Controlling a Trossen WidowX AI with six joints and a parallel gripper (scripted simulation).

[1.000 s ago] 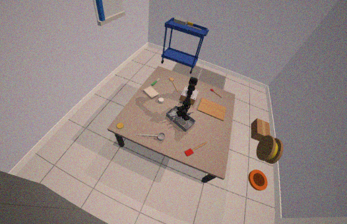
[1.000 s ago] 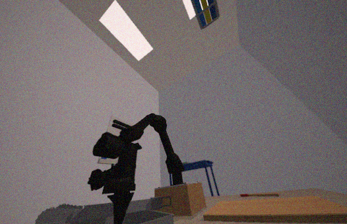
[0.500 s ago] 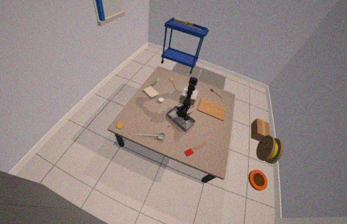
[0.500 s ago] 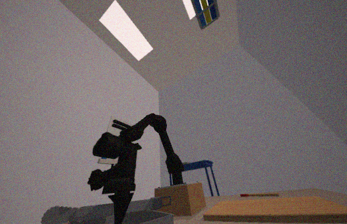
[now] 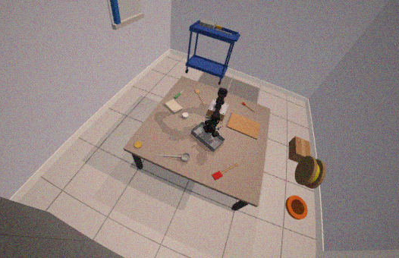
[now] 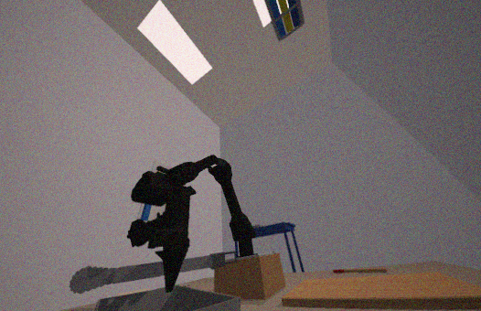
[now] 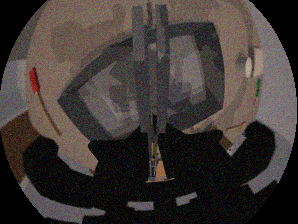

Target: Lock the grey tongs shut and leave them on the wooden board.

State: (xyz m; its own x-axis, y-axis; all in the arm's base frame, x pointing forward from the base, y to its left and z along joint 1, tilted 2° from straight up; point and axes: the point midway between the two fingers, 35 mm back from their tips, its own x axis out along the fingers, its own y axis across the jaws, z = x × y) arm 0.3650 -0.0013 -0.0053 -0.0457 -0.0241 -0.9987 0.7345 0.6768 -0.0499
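The roasting tin lies 20 mm ahead of my gripper tip, 10 mm to the right of it and 40 mm below it. The rest, counted from my gripper tip: pale block (240 mm behind, 480 mm to the right, 50 mm below); then red spatula (330 mm ahead, 220 mm to the left, 60 mm below); then wooden board (300 mm behind, 350 mm to the left, 60 mm below).
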